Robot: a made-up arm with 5 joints. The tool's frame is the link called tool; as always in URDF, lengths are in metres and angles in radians. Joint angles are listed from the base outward.
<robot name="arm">
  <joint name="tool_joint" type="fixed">
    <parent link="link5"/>
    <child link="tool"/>
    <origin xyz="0.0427 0.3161 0.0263" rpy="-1.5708 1.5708 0"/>
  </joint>
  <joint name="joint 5" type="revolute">
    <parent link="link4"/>
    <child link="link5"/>
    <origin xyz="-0.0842 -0.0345 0.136" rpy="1.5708 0 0"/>
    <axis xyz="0 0 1"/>
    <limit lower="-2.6" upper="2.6"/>
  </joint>
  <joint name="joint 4" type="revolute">
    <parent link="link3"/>
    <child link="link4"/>
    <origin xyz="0.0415 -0.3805 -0.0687" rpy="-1.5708 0 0"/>
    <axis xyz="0 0 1"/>
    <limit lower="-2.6" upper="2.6"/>
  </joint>
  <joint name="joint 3" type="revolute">
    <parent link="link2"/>
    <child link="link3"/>
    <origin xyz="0.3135 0.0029 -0.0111" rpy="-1.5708 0 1.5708"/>
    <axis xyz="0 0 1"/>
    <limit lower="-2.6" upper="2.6"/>
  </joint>
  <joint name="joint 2" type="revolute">
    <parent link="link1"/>
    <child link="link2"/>
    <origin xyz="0.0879 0.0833 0.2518" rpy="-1.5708 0 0"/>
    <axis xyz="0 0 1"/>
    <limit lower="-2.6" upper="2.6"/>
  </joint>
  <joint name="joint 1" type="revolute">
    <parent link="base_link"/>
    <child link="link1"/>
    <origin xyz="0 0 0.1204" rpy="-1.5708 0 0"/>
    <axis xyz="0 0 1"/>
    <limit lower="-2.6" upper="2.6"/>
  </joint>
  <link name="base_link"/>
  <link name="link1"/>
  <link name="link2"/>
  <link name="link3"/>
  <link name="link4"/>
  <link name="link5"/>
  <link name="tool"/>
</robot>
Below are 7 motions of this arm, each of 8 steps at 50 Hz.
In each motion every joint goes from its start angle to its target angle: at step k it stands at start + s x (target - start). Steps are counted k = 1, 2, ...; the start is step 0. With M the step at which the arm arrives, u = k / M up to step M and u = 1 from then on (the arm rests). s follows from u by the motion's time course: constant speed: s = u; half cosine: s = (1 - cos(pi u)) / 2; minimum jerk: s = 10 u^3 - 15 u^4 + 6 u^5.
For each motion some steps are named. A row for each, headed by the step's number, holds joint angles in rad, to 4 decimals.
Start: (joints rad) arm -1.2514 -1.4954 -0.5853 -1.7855 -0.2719
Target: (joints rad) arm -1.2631 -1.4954 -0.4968 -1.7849 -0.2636
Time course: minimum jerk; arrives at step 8
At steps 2, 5, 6, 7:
2: -1.2526 -1.4954 -0.5761 -1.7854 -0.2710
5: -1.2599 -1.4954 -0.5212 -1.7851 -0.2659
6: -1.2619 -1.4954 -0.5060 -1.7850 -0.2645
7: -1.2629 -1.4954 -0.4982 -1.7849 -0.2637

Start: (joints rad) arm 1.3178 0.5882 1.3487 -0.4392 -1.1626
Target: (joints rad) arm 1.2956 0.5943 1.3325 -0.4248 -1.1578
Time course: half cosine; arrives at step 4
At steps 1, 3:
1: 1.3145 0.5891 1.3463 -0.4371 -1.1619
3: 1.2989 0.5934 1.3349 -0.4269 -1.1585

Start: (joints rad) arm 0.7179 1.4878 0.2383 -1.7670 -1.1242
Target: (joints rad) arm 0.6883 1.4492 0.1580 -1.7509 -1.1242
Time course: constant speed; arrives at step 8
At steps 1, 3, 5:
1: 0.7142 1.4830 0.2283 -1.7650 -1.1242
3: 0.7068 1.4733 0.2082 -1.7610 -1.1242
5: 0.6994 1.4637 0.1881 -1.7569 -1.1242

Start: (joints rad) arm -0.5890 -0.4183 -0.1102 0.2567 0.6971
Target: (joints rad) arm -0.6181 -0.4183 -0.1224 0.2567 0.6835
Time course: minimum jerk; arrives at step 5
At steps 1, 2, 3, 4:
1: -0.5907 -0.4183 -0.1109 0.2567 0.6963
2: -0.5982 -0.4183 -0.1141 0.2567 0.6928
3: -0.6089 -0.4183 -0.1185 0.2567 0.6878
4: -0.6164 -0.4183 -0.1217 0.2567 0.6843

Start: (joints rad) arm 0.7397 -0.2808 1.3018 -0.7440 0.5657
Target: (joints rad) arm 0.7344 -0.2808 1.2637 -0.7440 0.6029
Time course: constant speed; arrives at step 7
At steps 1, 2, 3, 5, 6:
1: 0.7389 -0.2808 1.2964 -0.7440 0.5710
2: 0.7382 -0.2808 1.2909 -0.7440 0.5763
3: 0.7374 -0.2808 1.2855 -0.7440 0.5816
5: 0.7359 -0.2808 1.2746 -0.7440 0.5923
6: 0.7352 -0.2808 1.2691 -0.7440 0.5976

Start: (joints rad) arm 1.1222 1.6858 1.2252 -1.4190 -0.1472
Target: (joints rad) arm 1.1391 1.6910 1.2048 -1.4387 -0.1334
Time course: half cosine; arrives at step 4
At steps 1, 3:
1: 1.1247 1.6866 1.2222 -1.4219 -0.1452
3: 1.1366 1.6902 1.2078 -1.4358 -0.1354

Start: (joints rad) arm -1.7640 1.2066 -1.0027 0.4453 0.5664
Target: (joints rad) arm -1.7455 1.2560 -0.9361 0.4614 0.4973
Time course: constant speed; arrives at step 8
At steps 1, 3, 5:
1: -1.7617 1.2128 -0.9944 0.4473 0.5578
3: -1.7571 1.2251 -0.9777 0.4513 0.5405
5: -1.7524 1.2375 -0.9611 0.4554 0.5232

